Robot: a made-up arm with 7 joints. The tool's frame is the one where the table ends. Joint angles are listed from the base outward.
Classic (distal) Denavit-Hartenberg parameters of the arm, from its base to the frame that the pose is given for. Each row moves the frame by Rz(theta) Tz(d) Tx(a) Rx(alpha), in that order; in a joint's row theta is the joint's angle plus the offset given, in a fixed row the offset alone. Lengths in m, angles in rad.
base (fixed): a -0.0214, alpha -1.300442, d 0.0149, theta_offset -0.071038
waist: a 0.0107, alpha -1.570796, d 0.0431, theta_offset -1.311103
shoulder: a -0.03, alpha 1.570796, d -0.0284, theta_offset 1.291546
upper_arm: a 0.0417, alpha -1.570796, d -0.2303, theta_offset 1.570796
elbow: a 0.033, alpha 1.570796, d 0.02, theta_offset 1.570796
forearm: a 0.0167, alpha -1.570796, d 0.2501, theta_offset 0
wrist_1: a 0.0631, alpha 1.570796, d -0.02, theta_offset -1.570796
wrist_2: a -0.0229, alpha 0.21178, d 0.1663, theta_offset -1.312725
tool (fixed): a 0, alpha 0, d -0.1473, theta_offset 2.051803
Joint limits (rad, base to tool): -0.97..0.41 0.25..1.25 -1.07..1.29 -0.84..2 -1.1..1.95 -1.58..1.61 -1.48..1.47
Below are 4 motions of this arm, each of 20 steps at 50 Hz.
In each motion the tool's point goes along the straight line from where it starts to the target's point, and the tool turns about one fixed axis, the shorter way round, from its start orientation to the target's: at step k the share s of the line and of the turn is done. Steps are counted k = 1, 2, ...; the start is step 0. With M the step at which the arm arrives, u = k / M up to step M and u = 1 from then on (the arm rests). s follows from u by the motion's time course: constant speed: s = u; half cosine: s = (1 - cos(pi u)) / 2; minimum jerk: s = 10 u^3 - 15 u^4 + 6 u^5.
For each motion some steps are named. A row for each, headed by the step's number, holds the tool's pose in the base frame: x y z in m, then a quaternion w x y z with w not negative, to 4 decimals.
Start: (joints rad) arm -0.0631 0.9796 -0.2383 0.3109 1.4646 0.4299 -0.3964
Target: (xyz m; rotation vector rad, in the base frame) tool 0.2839 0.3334 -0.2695 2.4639 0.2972 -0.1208
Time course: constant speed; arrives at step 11
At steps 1, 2, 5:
1: 0.2795 0.3428 -0.2357 0.3201 0.9437 0.0237 -0.0798
2: 0.2799 0.3418 -0.2391 0.3205 0.9436 0.0327 -0.0765
5: 0.2812 0.3390 -0.2492 0.3215 0.9427 0.0596 -0.0664

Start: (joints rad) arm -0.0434 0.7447 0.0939 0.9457 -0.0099 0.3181 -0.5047
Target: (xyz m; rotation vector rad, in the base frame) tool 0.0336 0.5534 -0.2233 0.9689 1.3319 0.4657
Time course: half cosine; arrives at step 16
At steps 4, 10, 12, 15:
4: 0.0719 0.4708 -0.3340 0.7303 0.3643 0.5061 0.2790
10: 0.0475 0.5235 -0.2633 0.6843 0.4056 0.5595 0.2326
12: 0.0402 0.5392 -0.2423 0.6695 0.4172 0.5745 0.2184
15: 0.0340 0.5525 -0.2245 0.6565 0.4268 0.5867 0.2063

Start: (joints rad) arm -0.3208 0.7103 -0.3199 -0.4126 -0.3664 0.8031 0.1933
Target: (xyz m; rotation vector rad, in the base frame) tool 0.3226 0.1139 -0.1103 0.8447 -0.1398 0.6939
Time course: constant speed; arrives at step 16
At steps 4, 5, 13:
4: 0.3255 0.0827 -0.1292 0.9166 0.3202 0.0013 0.2393
5: 0.3253 0.0853 -0.1276 0.9121 0.3272 -0.0044 0.2471
13: 0.3233 0.1061 -0.1150 0.8701 0.3818 -0.0496 0.3077

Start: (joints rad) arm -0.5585 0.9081 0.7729 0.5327 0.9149 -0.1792 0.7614
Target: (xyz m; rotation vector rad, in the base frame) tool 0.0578 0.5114 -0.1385 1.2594 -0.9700 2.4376
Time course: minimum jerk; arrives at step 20
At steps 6, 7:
6: 0.1977 0.4794 0.0161 0.2346 0.5285 -0.4378 0.6884
7: 0.1857 0.4821 0.0027 0.2248 0.5211 -0.4295 0.7024

